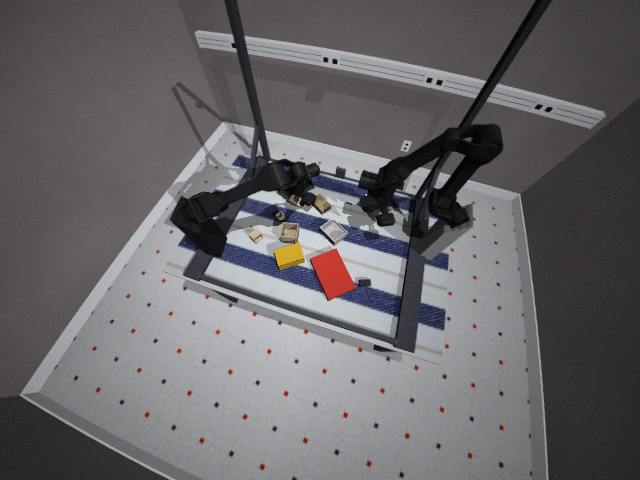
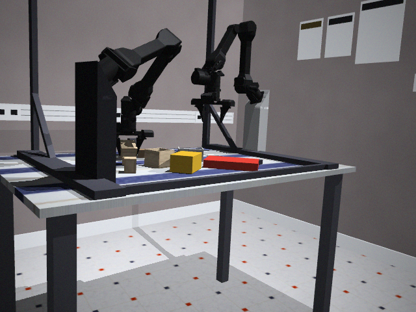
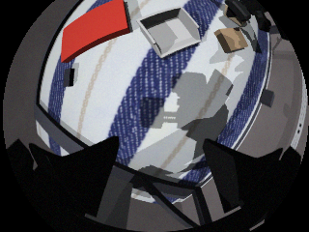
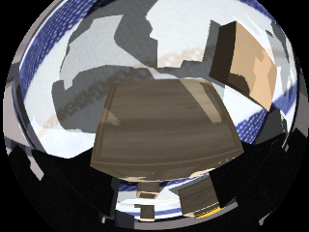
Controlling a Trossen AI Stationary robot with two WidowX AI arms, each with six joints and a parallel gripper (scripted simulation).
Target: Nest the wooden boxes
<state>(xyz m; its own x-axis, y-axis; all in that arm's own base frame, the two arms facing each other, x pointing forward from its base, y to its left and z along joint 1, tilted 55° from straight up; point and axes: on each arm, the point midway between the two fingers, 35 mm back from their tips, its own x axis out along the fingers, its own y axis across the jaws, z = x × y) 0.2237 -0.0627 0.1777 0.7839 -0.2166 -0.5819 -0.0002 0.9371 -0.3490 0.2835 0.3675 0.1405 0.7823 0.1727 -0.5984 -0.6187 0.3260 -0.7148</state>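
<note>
My right hand is 8 cm to the left of the tiny wooden box, 8 cm short of it and 4 cm above it. From my right hand the other things lie so: white box: 18 cm to the left, 17 cm ahead, 2 cm below; then medium wooden box: right at my right hand; then brown block: 11 cm to the left, 3 cm below, 1 cm ahead.
</note>
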